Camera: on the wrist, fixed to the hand. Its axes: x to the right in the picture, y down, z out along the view.
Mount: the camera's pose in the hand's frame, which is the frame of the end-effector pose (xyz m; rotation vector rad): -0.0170 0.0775 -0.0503 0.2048 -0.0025 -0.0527
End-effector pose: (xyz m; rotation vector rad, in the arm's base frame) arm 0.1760 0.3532 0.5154 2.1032 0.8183 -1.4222
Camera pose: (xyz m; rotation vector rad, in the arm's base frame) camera 0.2584 0.3280 0.5530 2.2442 0.7602 -1.5958
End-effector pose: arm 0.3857 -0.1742 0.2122 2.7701 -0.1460 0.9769
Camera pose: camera 0.3295 -0.2382 0.2518 2.9420 0.0286 1.0283
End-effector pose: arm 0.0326 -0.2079 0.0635 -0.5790 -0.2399 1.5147
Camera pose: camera -0.0108 -0.2385 -0.0140 -0.4048 -0.0993 1.4682
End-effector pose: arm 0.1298 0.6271 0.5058 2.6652 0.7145 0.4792
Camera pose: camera 0.1278 0.5666 0.5777 2.8262 0.8737 0.4084
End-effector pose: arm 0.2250 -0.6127 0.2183 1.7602 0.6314 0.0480
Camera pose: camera 0.2227 -0.5869 0.3086 1.9391 0.7006 -0.0572
